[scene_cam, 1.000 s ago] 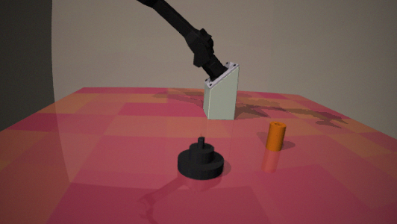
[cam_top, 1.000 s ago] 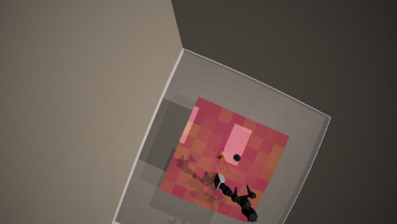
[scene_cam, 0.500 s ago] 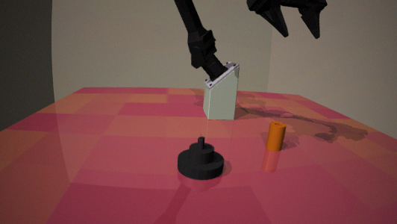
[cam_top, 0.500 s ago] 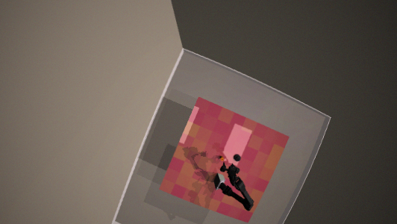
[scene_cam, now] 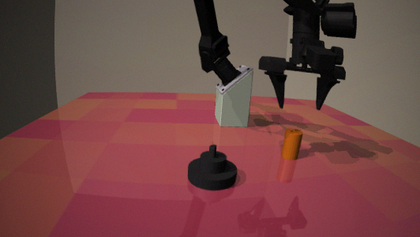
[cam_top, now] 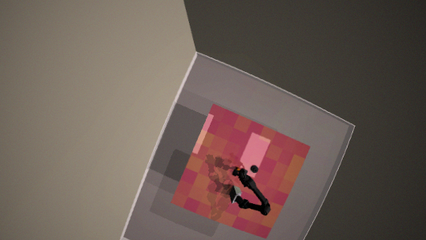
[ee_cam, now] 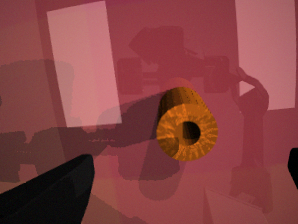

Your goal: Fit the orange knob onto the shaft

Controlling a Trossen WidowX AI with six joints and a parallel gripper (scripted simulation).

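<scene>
Right now my gripper tip is 8 cm above the orange knob and 1 cm past it. The rest, counted from my gripper tip: dark pedestal 19 cm to the right, 8 cm below, 8 cm ahead.
</scene>
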